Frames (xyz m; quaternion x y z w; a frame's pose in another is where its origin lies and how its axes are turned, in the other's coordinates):
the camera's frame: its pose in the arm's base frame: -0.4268 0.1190 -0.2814 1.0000 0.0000 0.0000 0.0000
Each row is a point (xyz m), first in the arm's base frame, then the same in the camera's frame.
Working: the arm's base frame: its pose in the camera's frame: 0.4268 0.1190 -0.2814 1.0000 0.0000 0.0000 0.0000

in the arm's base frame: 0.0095 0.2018 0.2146
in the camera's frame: 0.4363 -0.0828 -0.4960
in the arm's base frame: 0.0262 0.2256 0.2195
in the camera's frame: 0.4530 -0.1066 -0.5009
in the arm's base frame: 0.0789 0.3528 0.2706
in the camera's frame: 0.5057 -0.2338 -0.5520
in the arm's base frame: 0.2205 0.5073 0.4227
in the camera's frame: 0.6473 -0.3883 -0.7041
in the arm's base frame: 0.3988 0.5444 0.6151
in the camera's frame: 0.8256 -0.4254 -0.8965
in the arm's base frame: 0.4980 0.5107 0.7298
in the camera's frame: 0.9248 -0.3917 -1.0112
